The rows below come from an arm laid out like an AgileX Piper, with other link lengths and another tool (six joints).
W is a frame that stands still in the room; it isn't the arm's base.
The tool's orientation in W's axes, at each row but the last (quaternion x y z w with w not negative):
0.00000, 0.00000, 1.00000, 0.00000
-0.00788, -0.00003, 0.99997, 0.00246
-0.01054, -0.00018, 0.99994, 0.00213
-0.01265, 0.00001, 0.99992, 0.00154
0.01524, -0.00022, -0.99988, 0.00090
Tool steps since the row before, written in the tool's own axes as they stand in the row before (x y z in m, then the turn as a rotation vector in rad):
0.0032, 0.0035, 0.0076, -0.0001, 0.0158, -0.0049
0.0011, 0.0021, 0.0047, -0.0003, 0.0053, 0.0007
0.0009, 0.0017, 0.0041, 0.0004, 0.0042, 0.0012
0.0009, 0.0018, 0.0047, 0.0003, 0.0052, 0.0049
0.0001, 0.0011, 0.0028, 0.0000, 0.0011, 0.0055
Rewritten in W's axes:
-0.0032, -0.0035, 0.0076, 0.0001, -0.0158, -0.0049
-0.0012, -0.0021, 0.0047, 0.0003, -0.0053, 0.0007
-0.0010, -0.0017, 0.0041, -0.0004, -0.0042, 0.0012
-0.0010, -0.0018, 0.0047, -0.0004, -0.0052, 0.0049
-0.0002, -0.0011, 0.0028, -0.0002, -0.0011, 0.0055

